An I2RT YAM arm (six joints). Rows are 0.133 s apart.
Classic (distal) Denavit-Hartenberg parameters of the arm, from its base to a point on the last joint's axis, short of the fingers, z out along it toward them. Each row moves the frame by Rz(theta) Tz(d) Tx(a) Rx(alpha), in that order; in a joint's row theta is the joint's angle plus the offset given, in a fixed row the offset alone. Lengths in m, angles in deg.
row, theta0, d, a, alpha
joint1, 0, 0.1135, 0.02, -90
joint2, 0, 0, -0.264, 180
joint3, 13.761, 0, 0.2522, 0
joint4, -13.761, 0, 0.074, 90
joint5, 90, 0, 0, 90
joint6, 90, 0.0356, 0, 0
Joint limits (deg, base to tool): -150..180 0..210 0..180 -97..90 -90..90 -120..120
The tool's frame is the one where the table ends.
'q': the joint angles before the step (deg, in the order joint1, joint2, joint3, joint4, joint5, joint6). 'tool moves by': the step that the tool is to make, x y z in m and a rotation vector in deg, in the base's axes. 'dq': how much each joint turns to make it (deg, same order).
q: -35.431, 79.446, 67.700, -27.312, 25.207, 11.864
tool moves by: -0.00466, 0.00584, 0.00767, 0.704, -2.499, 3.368
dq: -0.035, -2.144, -0.427, 0.130, -3.926, -0.555
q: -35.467, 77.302, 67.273, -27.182, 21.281, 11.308
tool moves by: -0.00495, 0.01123, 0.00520, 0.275, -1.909, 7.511
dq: 0.488, -3.097, -1.778, 1.081, -6.462, -3.213
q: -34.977, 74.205, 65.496, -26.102, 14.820, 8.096
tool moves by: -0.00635, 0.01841, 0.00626, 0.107, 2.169, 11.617
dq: 1.418, -3.313, -0.524, -3.327, -7.705, -6.909
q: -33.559, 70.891, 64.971, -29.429, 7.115, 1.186
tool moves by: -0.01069, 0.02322, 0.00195, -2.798, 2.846, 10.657
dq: 2.440, -4.640, -2.282, -2.588, -4.447, -7.958
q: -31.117, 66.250, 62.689, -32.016, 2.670, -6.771
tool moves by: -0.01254, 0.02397, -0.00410, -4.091, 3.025, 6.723
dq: 3.589, -5.105, -3.523, -1.919, 0.403, -5.935
